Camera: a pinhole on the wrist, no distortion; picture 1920 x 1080 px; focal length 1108.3 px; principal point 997.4 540.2 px. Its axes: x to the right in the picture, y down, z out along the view. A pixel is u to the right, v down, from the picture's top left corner.
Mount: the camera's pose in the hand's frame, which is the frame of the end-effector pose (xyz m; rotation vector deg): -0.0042 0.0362 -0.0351 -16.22 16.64 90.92
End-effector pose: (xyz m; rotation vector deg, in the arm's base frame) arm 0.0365 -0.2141 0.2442 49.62 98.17 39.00
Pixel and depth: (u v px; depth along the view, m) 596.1 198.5 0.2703
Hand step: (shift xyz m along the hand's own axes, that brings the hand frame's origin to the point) 0.0820 0.0437 0.2514
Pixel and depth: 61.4 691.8 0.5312
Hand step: -0.0620 -0.1962 0.6217
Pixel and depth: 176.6 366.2 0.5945
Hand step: 0.1035 -0.1604 0.6761
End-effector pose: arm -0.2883 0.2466 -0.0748 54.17 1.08 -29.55
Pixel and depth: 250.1 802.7 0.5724
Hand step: -0.1271 -0.1252 0.6386
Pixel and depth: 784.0 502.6 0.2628
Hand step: 0.0060 0.0827 0.2284
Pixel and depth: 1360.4 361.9 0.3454
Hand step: 0.0467 0.2666 0.2469
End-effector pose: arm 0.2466 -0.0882 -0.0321 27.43 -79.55 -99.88
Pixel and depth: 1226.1 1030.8 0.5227
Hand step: -0.2401 0.3152 0.4176
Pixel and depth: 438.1 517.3 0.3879
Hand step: 0.0100 -0.0084 0.3969
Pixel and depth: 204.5 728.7 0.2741
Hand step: -0.0444 -0.0510 0.2913
